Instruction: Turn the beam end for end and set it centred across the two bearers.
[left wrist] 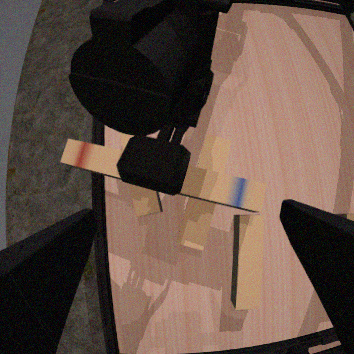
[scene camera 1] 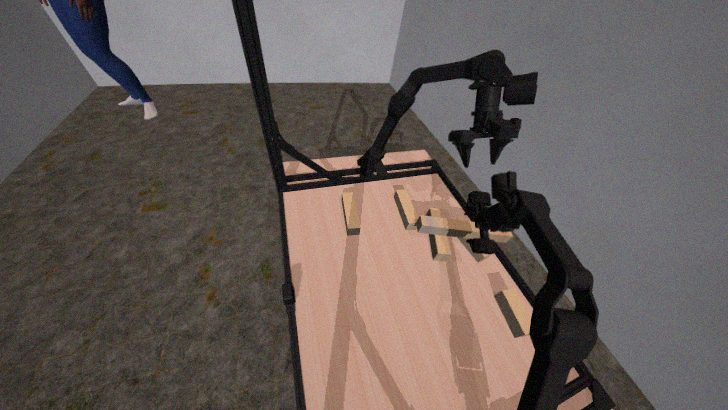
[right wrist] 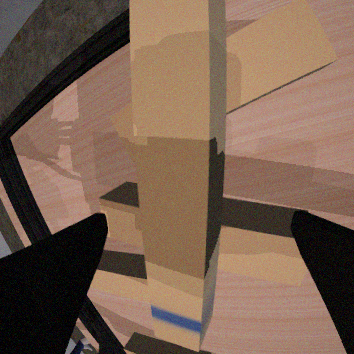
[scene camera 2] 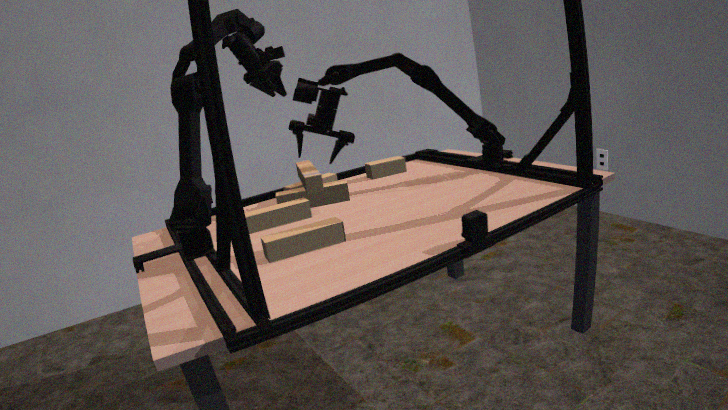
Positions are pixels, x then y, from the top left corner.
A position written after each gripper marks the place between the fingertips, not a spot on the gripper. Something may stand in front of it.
The left gripper (scene camera 1: 479, 166) is open, with nothing in its grasp. The right gripper (scene camera 1: 466, 227) is open, with nothing in its grasp. Also in view: a beam (scene camera 1: 425, 224).
